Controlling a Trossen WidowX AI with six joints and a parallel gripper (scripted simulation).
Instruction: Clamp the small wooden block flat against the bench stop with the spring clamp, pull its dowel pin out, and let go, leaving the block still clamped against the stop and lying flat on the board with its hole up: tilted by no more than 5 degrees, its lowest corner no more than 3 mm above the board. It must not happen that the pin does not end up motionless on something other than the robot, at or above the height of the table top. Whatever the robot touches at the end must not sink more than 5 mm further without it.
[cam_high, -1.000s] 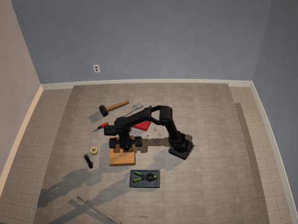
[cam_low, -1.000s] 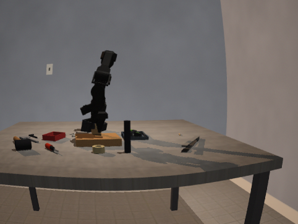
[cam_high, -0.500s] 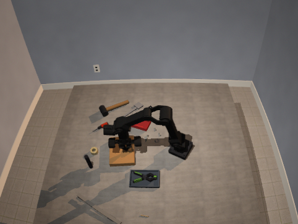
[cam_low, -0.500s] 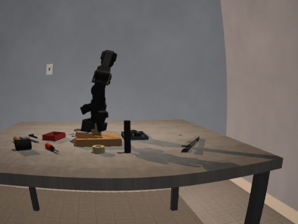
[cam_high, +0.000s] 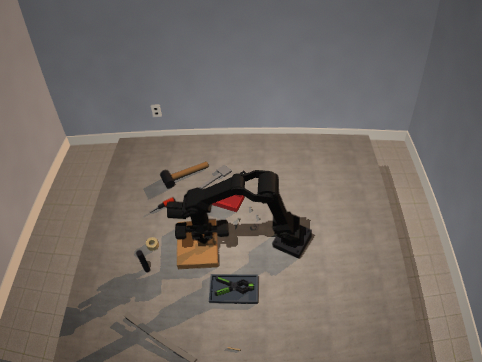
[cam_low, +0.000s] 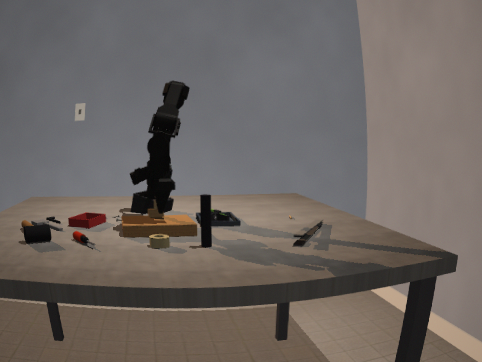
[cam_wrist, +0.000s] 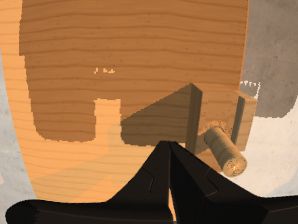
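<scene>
My gripper is now 20 mm past the dowel pin, 20 mm to the left of it and 30 mm above it. Also, from my hand: wooden board: 30 mm ahead, 10 mm to the right, 70 mm below; bench stop: 40 mm behind, 20 mm to the right, 40 mm below; small wooden block: 20 mm behind, 20 mm to the right, 40 mm below.
</scene>
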